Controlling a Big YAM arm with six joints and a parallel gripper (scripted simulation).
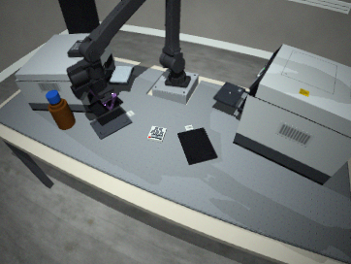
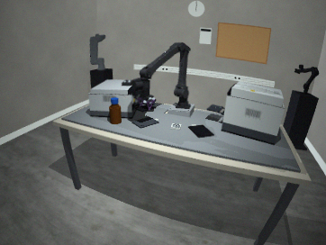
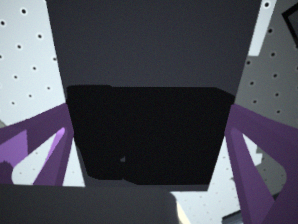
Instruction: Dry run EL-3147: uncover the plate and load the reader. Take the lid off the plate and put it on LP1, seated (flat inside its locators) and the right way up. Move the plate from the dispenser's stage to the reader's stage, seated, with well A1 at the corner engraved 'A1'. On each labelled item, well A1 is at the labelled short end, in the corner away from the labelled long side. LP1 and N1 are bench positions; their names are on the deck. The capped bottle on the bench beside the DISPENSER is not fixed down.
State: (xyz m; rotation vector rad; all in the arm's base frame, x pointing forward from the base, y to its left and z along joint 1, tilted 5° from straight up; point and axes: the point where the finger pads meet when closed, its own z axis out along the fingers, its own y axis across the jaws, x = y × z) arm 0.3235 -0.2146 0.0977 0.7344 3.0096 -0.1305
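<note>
My gripper is now 1 cm short of the LP1 pad and 11 cm above it. Round my hand: label: 8 cm behind, 6 cm to the left, 12 cm below; then lidded plate: right at my hand; then brown capped bottle: 7 cm ahead, 21 cm to the right.
</note>
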